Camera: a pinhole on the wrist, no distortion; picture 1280 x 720 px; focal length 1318.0 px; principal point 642.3 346.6 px. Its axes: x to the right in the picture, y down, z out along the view. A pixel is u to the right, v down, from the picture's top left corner.
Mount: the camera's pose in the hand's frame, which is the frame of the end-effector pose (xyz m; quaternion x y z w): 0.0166 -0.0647 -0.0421 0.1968 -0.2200 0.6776 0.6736
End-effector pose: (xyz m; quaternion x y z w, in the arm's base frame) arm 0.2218 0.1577 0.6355 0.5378 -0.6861 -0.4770 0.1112
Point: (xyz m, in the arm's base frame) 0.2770 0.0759 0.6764
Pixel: behind the camera
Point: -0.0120 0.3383 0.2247
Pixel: 1171 102
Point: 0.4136 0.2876 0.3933
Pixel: outside the picture
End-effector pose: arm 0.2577 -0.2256 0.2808 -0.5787 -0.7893 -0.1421 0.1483
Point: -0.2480 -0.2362 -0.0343
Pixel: 260 329
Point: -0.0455 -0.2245 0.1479
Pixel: 235 229
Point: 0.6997 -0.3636 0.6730
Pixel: behind the camera
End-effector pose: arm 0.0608 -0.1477 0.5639 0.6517 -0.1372 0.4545 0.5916
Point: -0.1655 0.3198 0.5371
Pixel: behind the camera
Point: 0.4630 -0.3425 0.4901
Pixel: 738 68
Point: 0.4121 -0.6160 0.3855
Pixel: 1058 582
